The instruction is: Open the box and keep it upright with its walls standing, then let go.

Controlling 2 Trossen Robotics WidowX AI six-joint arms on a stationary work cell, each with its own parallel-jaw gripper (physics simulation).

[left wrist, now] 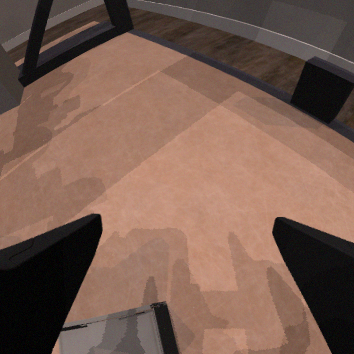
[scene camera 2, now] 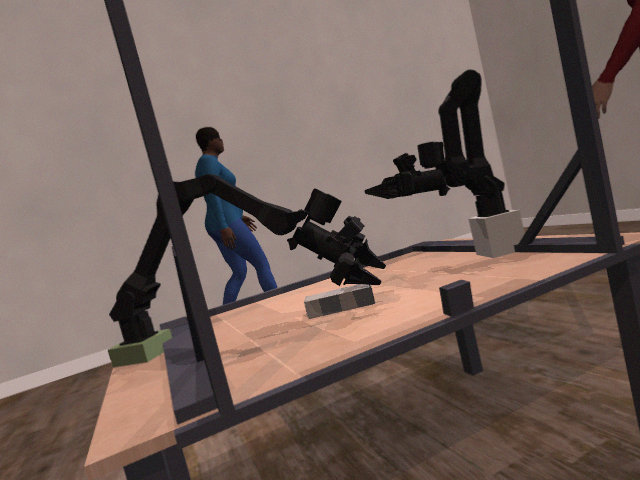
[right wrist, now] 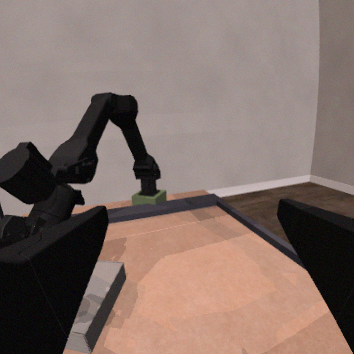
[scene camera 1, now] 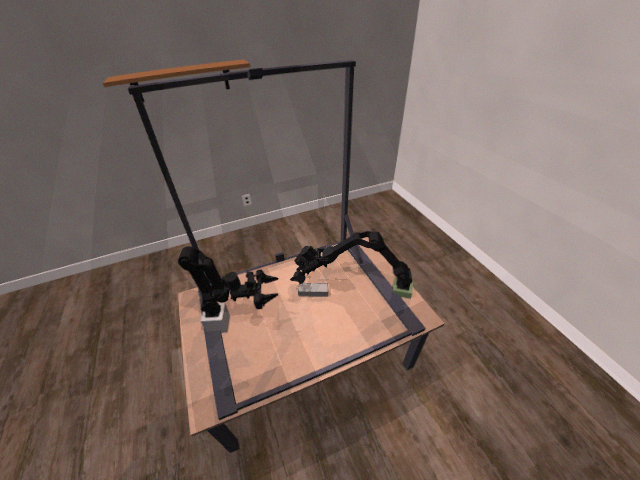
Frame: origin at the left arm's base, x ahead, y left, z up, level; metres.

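Where they show: left gripper, fingertip midpoint: (left wrist: 189, 224) (scene camera 2: 383, 274) (scene camera 1: 293, 275); right gripper, fingertip midpoint: (scene camera 2: 367, 191) (right wrist: 193, 210) (scene camera 1: 278, 286); left arm's base at its link origin: (scene camera 2: 139, 338) (right wrist: 148, 192) (scene camera 1: 403, 284); right arm's base at its link origin: (scene camera 2: 492, 214) (scene camera 1: 213, 311).
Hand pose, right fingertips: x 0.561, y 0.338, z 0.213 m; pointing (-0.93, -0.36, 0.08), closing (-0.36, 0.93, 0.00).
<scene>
Things, the pixels of their top centre, and the offset from my right fingertips. Level surfaces: height alone.
- box at its top centre: (right wrist: 89, 289) (scene camera 2: 337, 291) (scene camera 1: 313, 287) 0.092 m back, 0.205 m right, 0.215 m down
- wooden table at its surface level: 0.257 m down
- small black block at its top centre: (left wrist: 332, 67) (scene camera 2: 453, 283) (scene camera 1: 279, 254) 0.174 m ahead, 0.386 m right, 0.200 m down
The box (scene camera 1: 313, 289) (scene camera 2: 339, 301) (left wrist: 145, 332) (right wrist: 106, 277) is a low, flat grey block with a lighter top. It lies closed on the table, with no walls standing up. My left gripper (scene camera 1: 297, 277) (scene camera 2: 382, 274) (left wrist: 189, 224) is open and empty, tilted down just above the box near one end. In the left wrist view one end of the box shows at the bottom, near the left-hand finger. My right gripper (scene camera 1: 277, 287) (scene camera 2: 366, 191) (right wrist: 193, 210) is open and empty, level and well above the table, off to one side of the box. Its finger hides part of the box in the right wrist view.
The wooden table (scene camera 1: 320, 338) (scene camera 2: 258, 361) has a dark frame rail (scene camera 1: 330, 368) (scene camera 2: 330, 378) around it. A dark post (scene camera 1: 347, 155) (scene camera 2: 584, 124) rises from the frame. A small black block (scene camera 1: 279, 256) (scene camera 2: 456, 298) (left wrist: 322, 90) sits on the rail near the box.
</scene>
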